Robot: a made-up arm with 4 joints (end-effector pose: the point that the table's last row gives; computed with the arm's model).
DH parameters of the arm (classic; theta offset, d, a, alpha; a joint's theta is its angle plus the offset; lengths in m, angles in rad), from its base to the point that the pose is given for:
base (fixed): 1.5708 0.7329 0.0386 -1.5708
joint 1: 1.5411 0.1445 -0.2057 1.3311
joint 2: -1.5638 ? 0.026 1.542
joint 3: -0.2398 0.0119 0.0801 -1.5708
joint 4: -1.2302 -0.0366 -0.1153 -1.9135
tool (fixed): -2.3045 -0.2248 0 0
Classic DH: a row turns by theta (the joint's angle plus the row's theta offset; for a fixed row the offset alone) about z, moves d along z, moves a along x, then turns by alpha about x.
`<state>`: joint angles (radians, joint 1 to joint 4).
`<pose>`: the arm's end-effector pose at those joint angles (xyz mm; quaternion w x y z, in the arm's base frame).
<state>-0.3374 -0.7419 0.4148 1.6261</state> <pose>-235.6 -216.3 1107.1 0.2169 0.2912 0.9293 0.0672</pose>
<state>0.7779 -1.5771 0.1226 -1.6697</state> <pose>99.2 249.0 1051.3 0.5791 -0.2466 -0.4318 0.6461</pose>
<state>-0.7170 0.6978 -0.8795 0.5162</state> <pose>-92.3 -128.0 956.8 0.0281 -0.6351 -0.7472 0.1939</pose>
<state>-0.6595 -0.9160 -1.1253 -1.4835</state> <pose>132.9 -174.7 729.5 0.6329 0.6532 -0.3715 -0.1865</pose>
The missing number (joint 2, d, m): -0.1342
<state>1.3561 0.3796 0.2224 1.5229</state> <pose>18.6 426.4 882.6 0.0130 -0.2968 -0.5124 0.8057</pose>
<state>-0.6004 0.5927 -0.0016 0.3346</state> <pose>-196.5 -204.9 945.1 0.1169 0.4358 0.8835 0.1261</pose>
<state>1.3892 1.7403 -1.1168 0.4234</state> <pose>-88.4 205.5 728.1 0.2125 0.1843 -0.0945 -0.9550</pose>
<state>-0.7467 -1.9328 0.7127 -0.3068</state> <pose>19.2 -146.9 738.0 0.8374 0.2296 -0.3058 0.3906</pose>
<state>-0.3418 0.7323 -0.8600 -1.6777</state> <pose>-137.2 -185.6 602.9 0.9190 0.2516 0.3017 -0.0326</pose>
